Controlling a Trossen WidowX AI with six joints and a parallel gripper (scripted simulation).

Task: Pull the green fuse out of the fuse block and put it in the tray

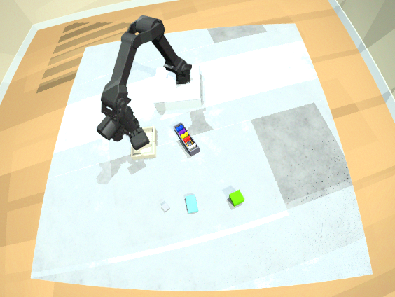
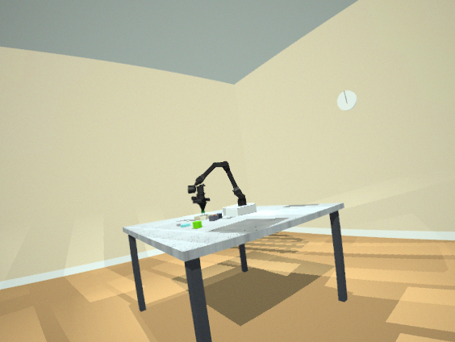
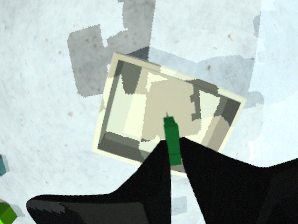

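The green fuse lies 1 cm below my gripper tip. The rest, counted from my gripper tip: lime cube (37 cm to the left, 24 cm ahead, 5 cm below); light blue flat piece (26 cm ahead, 21 cm to the left, 6 cm below); cream tray (6 cm below).
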